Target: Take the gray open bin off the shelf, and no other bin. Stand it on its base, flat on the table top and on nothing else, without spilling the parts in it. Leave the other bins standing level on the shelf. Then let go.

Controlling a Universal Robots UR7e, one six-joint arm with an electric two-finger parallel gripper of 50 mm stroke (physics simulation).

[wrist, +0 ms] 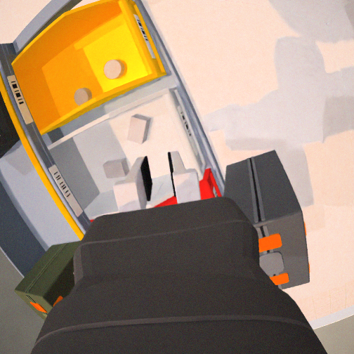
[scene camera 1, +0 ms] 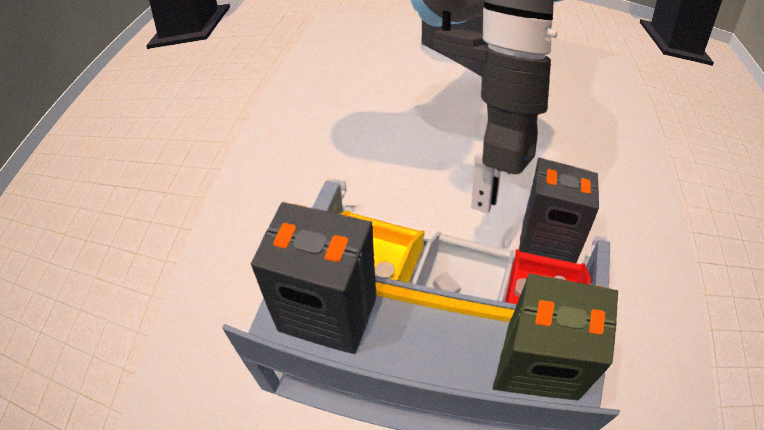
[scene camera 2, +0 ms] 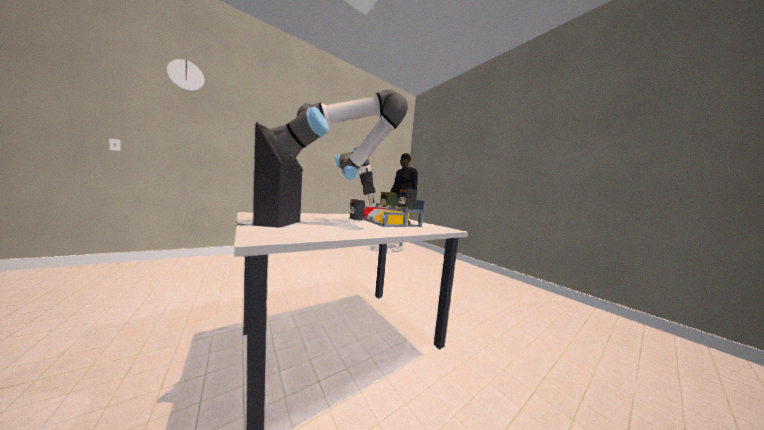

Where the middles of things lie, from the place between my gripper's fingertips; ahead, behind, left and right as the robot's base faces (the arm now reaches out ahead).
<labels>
Right now my hand is 8 cm above the gray open bin [scene camera 1: 480,270], 7 cm short of it and 2 cm to the left of it. From my hand the other things lie so: yellow strip [scene camera 1: 384,290] (13 cm ahead, 4 cm to the right, 1 cm below); then yellow bin [scene camera 1: 401,246] (14 cm to the right, 8 cm below, 4 cm ahead); then red bin [scene camera 1: 524,263] (9 cm ahead, 8 cm to the left, 8 cm below).
</labels>
